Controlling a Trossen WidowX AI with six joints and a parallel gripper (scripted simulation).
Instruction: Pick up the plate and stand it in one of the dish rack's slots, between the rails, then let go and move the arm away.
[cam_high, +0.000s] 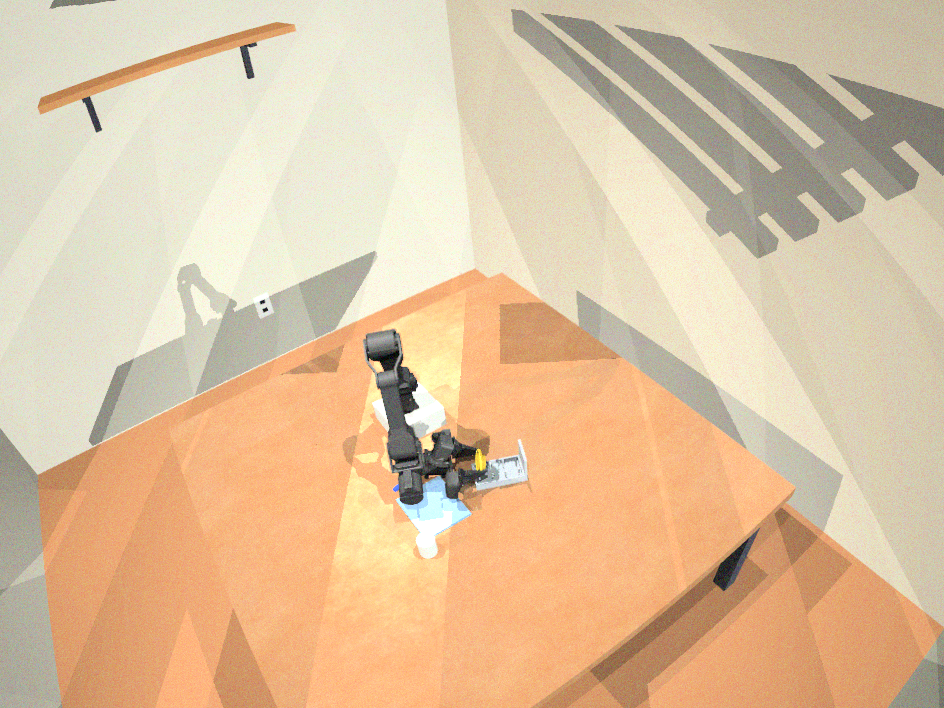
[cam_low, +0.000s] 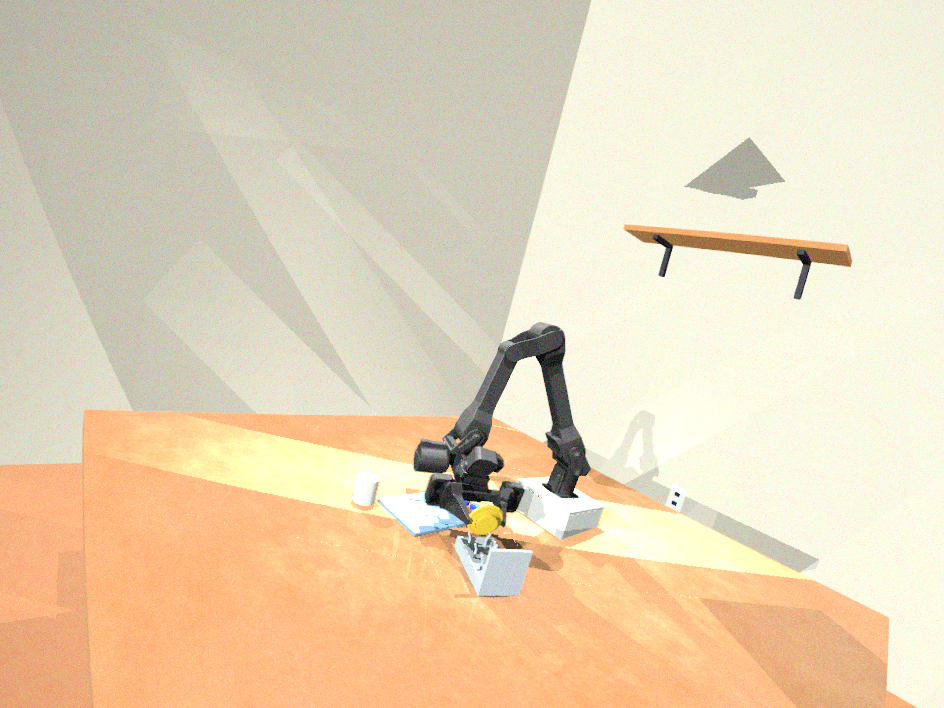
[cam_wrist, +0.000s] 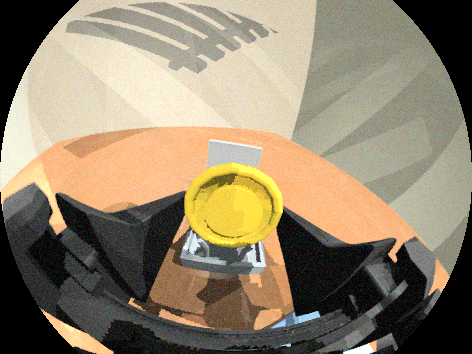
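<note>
The grey dish rack lies 1 cm ahead of my gripper tip, 4 cm to the left of it and 4 cm below it. The rest, counted from my gripper tip: blue spoon (10 cm behind, 17 cm to the right, 6 cm below); white cup (12 cm ahead, 22 cm to the right, 4 cm below); yellow plate (1 cm to the right).
</note>
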